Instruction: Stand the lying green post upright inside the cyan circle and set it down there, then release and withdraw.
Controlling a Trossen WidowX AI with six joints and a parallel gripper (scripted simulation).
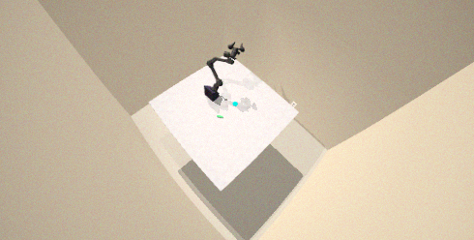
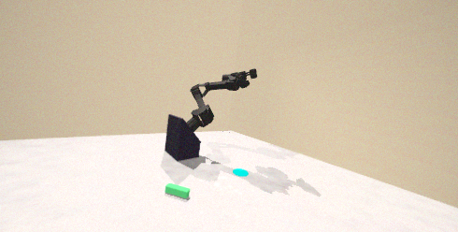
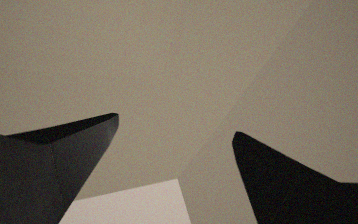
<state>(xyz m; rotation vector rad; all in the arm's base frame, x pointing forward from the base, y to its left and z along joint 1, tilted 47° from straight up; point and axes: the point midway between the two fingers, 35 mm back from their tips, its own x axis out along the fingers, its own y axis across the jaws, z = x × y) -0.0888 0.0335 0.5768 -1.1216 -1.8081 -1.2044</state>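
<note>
The green post lies 590 mm to the right of my gripper tip, 490 mm below it and 390 mm ahead of it. Also, from my gripper tip: cyan circle (500 mm below, 380 mm ahead, 340 mm to the right).
</note>
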